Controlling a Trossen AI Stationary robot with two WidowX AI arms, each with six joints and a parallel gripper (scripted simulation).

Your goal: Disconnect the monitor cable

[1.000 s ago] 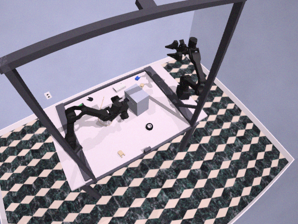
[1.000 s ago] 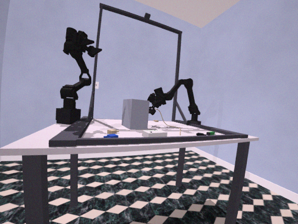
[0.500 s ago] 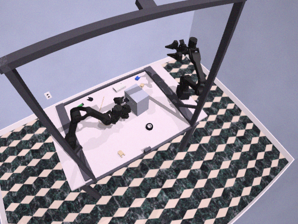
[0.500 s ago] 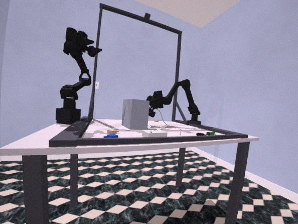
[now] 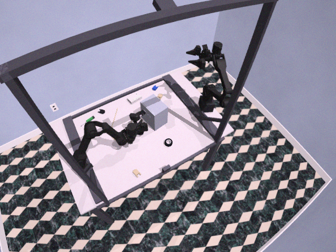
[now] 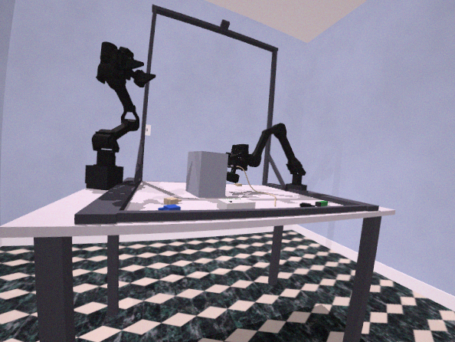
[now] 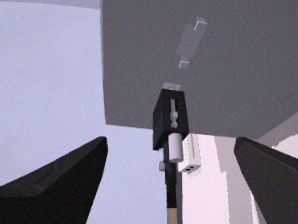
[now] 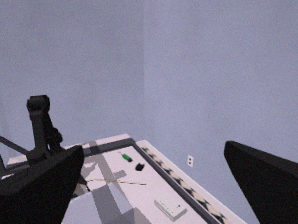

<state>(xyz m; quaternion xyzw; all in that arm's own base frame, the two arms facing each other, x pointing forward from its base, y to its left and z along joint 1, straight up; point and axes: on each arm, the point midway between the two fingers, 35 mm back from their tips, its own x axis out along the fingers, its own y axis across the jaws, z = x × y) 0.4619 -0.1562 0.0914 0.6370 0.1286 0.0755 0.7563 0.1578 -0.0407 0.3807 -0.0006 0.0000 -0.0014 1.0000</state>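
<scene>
My left gripper is now 30 mm short of the grey box, 130 mm to the left of it and 50 mm above it.
</scene>
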